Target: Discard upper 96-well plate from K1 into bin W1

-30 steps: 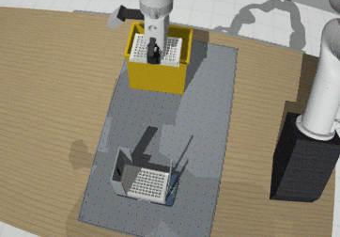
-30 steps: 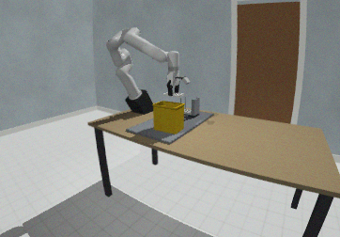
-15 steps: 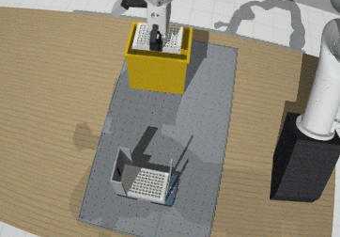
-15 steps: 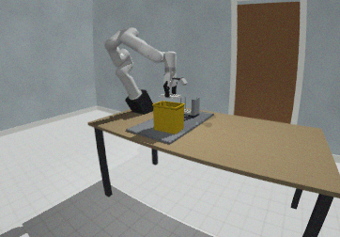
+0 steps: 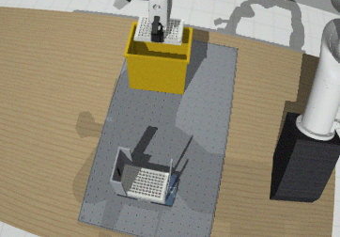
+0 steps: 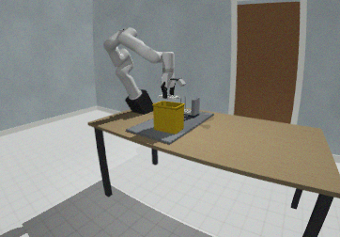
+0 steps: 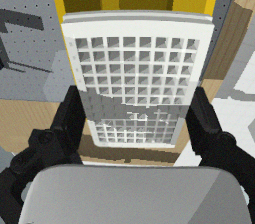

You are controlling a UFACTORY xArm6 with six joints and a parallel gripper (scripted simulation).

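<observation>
Now: the yellow plastics bin W1 15 cm below my hand.
</observation>
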